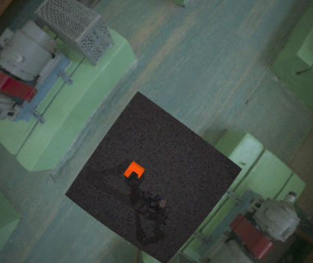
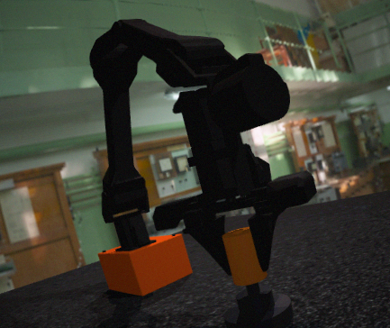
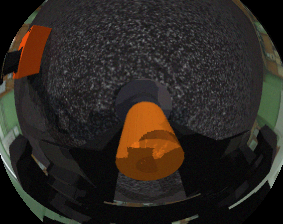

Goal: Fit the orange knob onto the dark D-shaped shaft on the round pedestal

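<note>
My gripper tip is 20 mm below the orange knob. From my gripper tip the other things lie so: dark shaft pedestal (40 mm below).
</note>
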